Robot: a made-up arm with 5 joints.
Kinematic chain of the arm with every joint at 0, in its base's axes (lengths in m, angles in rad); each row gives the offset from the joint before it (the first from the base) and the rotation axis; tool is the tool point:
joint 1: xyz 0 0 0.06 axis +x
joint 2: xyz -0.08 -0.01 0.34 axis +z
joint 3: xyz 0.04 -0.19 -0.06 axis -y
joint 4: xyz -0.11 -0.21 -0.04 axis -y
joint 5: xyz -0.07 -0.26 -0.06 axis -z
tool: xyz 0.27 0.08 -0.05
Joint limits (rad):
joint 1: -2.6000..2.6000
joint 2: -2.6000..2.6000
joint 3: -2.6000..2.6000
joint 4: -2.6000..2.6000
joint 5: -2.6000..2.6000
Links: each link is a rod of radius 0.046 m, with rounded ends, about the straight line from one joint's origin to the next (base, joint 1, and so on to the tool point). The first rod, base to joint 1, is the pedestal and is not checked.
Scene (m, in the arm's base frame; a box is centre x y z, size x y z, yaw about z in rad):
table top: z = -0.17
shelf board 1: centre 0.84 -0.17 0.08 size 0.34 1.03 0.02 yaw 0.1
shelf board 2: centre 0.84 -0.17 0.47 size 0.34 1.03 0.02 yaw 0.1
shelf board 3: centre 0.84 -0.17 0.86 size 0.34 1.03 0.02 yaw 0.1
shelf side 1: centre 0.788 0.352 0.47 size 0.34 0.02 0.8 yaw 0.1
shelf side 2: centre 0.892 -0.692 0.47 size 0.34 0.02 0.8 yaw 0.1
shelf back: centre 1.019 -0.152 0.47 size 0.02 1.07 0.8 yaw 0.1
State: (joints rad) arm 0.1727 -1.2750 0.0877 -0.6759 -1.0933
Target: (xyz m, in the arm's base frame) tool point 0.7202 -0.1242 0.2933
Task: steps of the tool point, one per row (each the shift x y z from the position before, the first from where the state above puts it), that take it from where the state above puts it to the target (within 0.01 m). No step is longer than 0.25 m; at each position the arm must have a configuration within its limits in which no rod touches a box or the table.
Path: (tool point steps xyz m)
1: 0.0370 -0.1779 -0.0703
2: 0.1059 -0.1699 -0.0255
3: 0.1640 -0.1289 0.0162
4: 0.2007 -0.0637 0.0459
5: 0.2118 0.0116 0.0575
6: 0.1990 0.0840 0.0497
7: 0.1675 0.1446 0.0247
8: 0.1223 0.1884 -0.0134

